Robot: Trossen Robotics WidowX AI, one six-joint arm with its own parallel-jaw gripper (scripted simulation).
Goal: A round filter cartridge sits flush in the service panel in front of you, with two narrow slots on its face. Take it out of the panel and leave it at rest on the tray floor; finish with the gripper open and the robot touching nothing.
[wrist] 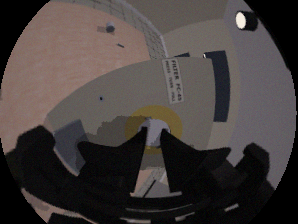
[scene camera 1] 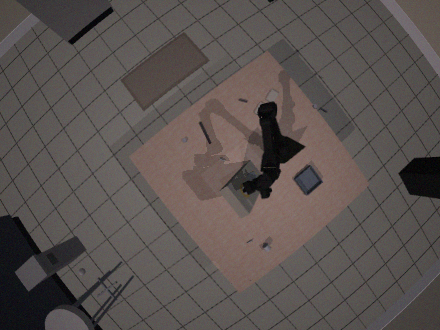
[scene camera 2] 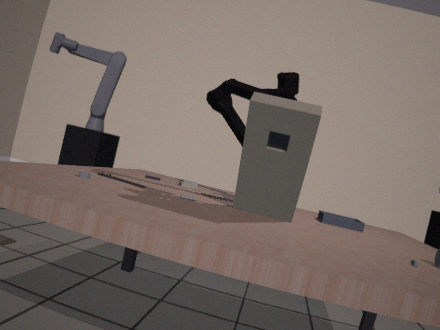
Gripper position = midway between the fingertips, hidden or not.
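My gripper [wrist: 153, 130], visible. A grey service panel [scene camera 2: 280, 133]. The panel [wrist: 180, 91], visible too.
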